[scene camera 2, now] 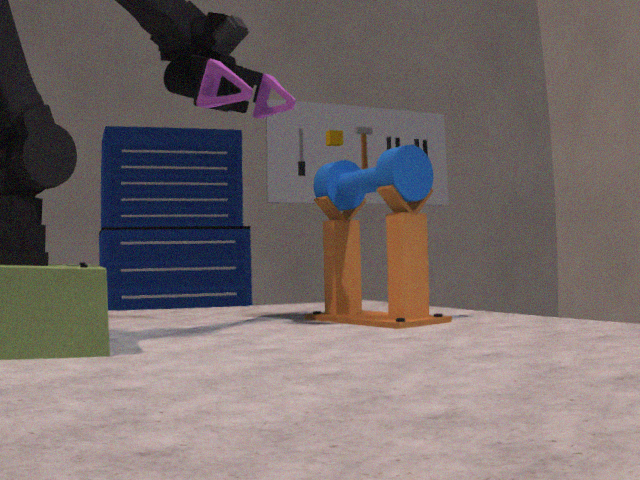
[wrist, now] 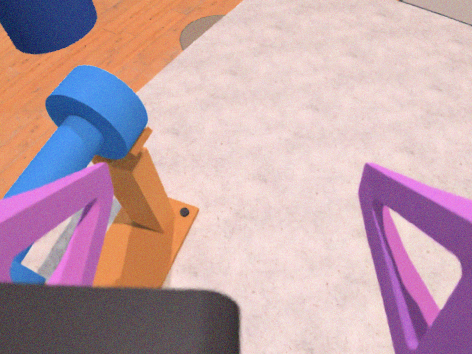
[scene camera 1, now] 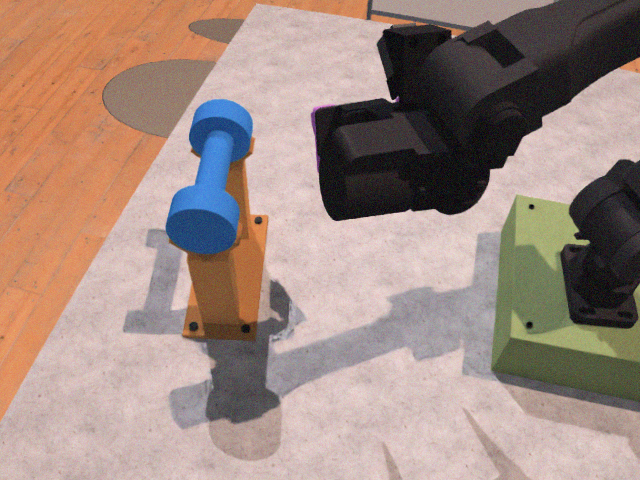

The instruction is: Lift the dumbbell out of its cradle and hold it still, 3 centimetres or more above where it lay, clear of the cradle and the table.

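Where they show: gripper, fingertip midpoint: (scene camera 2: 273, 99) (wrist: 235, 177) (scene camera 1: 355, 110); arm's base, link origin: (scene camera 2: 11, 264) (scene camera 1: 595, 288).
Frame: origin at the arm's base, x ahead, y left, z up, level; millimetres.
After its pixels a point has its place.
A blue dumbbell (scene camera 1: 212, 167) @(x 503, y -4, z 133 mm) (scene camera 2: 364, 179) @(x 490, y -23, z 114 mm) (wrist: 67, 145) @(x 502, y -45, z 130 mm) lies across the two notched posts of an orange cradle (scene camera 1: 217, 289) @(x 492, y 76, z -1 mm) (scene camera 2: 407, 263) @(x 502, y -105, z -10 mm) (wrist: 135, 255) @(x 507, y -34, z -86 mm). My gripper (scene camera 2: 273, 96) @(x 344, y -28, z 219 mm) (wrist: 235, 177) @(x 344, y -28, z 219 mm) is open, its pink fingers wide apart with nothing between them. It is above the dumbbell's height and to one side of it, towards the arm's base, apart from both dumbbell and cradle. In the wrist view the dumbbell is at the left, partly hidden by the left finger. In the scene camera 1 view the arm's dark wrist hides most of the fingers.
The arm stands on a green block (scene camera 1: 568, 356) @(x 44, y 99, z -17 mm) (scene camera 2: 51, 312) @(x 38, y -157, z -49 mm) on the pale table (scene camera 1: 330, 423) @(x 329, y 193, z -94 mm) (scene camera 2: 320, 413) @(x 170, y -463, z -94 mm) (wrist: 290, 100) @(x 440, y -371, z -94 mm). The table's edge and the wooden floor (scene camera 1: 62, 155) (wrist: 150, 40) are beyond the cradle. Blue drawers (scene camera 2: 173, 206) and a tool board (scene camera 2: 284, 180) are in the background.
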